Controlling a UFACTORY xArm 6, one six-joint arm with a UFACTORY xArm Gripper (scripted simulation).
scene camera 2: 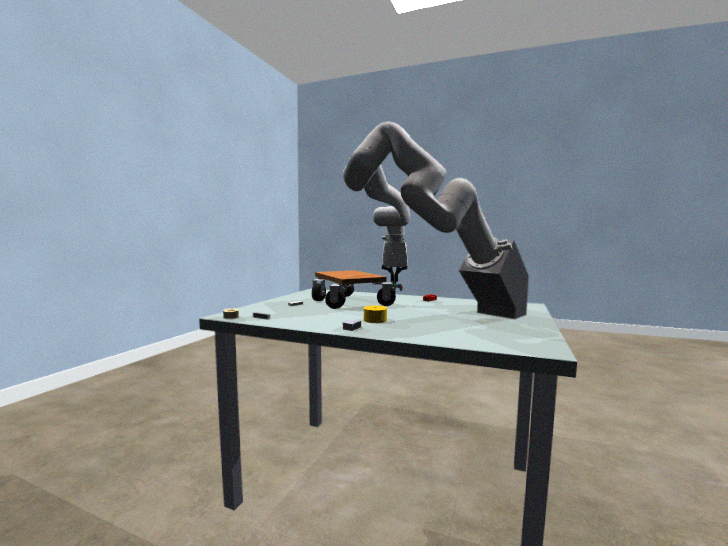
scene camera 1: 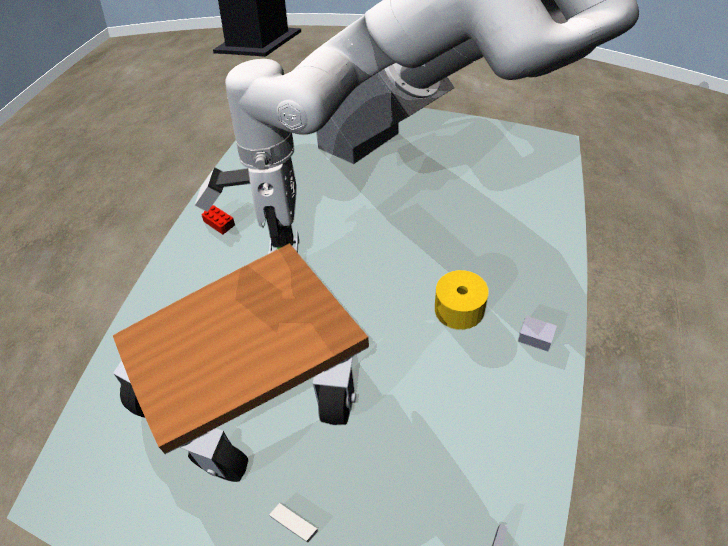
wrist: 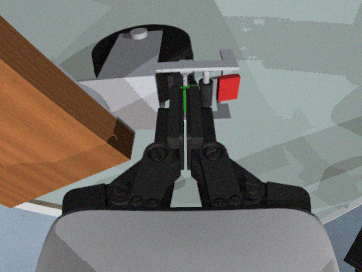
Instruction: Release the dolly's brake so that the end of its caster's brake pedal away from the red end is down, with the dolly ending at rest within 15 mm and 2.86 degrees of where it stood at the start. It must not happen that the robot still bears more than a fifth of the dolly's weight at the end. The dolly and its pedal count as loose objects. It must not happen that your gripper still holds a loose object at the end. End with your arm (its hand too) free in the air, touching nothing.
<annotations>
my gripper: scene camera 2; scene camera 1; wrist 184, 104
same spot on my gripper: [scene camera 1: 286, 236] = [scene camera 2: 392, 278]
</annotations>
